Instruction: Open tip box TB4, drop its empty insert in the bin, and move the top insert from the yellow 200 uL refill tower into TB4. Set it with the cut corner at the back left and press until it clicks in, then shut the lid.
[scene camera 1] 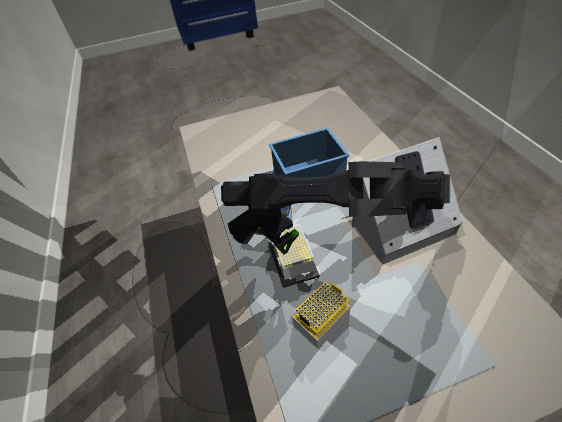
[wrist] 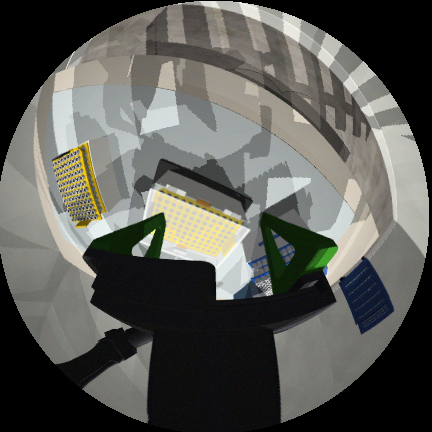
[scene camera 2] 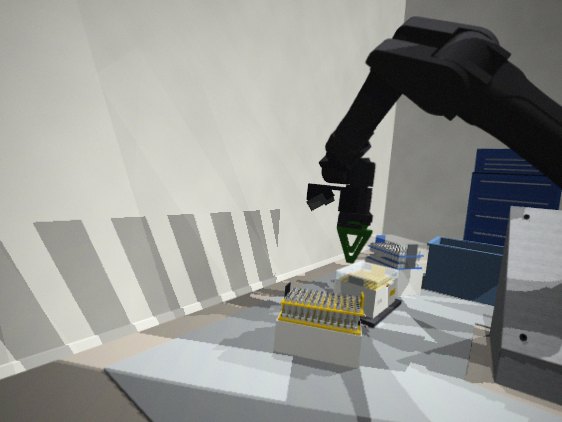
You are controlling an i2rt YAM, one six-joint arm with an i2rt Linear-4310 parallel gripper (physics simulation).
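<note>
The white tip box (scene camera 1: 299, 260) (scene camera 2: 378, 298) (wrist: 192, 225) stands at the middle of the mat, its clear lid looking shut over a yellow insert. No TB4 label can be read. The yellow refill tower (scene camera 1: 322, 311) (scene camera 2: 320, 320) (wrist: 77, 187) stands beside the box, its top insert full of tips. The blue bin (scene camera 1: 327, 168) (scene camera 2: 460, 272) stands beyond the box; what lies in it is hard to tell. My gripper (scene camera 1: 273, 242) (scene camera 2: 351, 260) (wrist: 212, 217) is open and empty, above the tip box, with green fingers pointing down.
The box sits in a black holder (scene camera 1: 301, 281) (scene camera 2: 381, 316) (wrist: 167, 166). A blue tip rack (scene camera 1: 286, 211) (scene camera 2: 395, 252) (wrist: 272, 257) stands behind it, partly hidden by the arm. The arm's slanted metal mount (scene camera 1: 430, 155) (scene camera 2: 535, 275) stands at the right. A blue cabinet (scene camera 1: 215, 27) (scene camera 2: 515, 200) (wrist: 367, 296) stands beyond the table.
</note>
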